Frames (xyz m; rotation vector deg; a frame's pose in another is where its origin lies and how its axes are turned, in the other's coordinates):
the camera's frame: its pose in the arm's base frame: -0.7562 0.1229 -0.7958 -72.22 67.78 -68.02
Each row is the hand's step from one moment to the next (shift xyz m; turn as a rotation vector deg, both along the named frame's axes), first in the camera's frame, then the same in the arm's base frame.
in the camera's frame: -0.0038 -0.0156 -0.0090 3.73 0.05 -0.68
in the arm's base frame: -0.0088 0.0038 0.0157 -0.53 -3.75 0.05
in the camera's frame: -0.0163 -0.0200 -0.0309 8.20 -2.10 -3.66
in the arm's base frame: -0.0311 0.0155 0.0203 -3.28 -8.29 2.37
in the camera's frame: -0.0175 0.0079 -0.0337 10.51 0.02 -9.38
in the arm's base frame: -0.0345 0.0159 -0.0076 -8.95 -10.87 0.42
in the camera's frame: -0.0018 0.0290 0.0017 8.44 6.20 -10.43
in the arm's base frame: 0.0010 0.0012 -0.0291 -10.20 -9.00 -5.78
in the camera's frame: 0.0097 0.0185 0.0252 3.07 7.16 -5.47
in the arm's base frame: 0.0252 -0.0091 -0.0188 -5.48 -3.46 -6.97
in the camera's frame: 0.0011 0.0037 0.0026 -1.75 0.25 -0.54
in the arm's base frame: 0.0026 -0.0011 -0.0037 -0.62 1.72 -0.28
